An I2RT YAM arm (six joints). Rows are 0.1 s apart.
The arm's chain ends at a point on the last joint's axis. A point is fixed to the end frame.
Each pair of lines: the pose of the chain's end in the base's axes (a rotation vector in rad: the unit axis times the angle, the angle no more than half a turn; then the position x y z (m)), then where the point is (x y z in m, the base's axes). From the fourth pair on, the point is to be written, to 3 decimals.
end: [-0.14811 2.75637 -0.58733 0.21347 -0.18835 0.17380]
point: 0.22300 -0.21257 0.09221
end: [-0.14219 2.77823 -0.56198 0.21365 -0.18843 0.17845]
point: 0.22172 -0.21105 0.09624
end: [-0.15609 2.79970 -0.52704 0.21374 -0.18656 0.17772]
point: 0.22049 -0.20711 0.09485
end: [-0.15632 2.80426 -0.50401 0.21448 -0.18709 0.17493]
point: 0.221 -0.206 0.092
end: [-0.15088 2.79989 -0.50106 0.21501 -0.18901 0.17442]
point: 0.222 -0.208 0.091
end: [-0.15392 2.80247 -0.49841 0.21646 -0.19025 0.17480]
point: 0.223 -0.209 0.092
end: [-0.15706 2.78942 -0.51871 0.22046 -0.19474 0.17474]
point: 0.228 -0.215 0.092
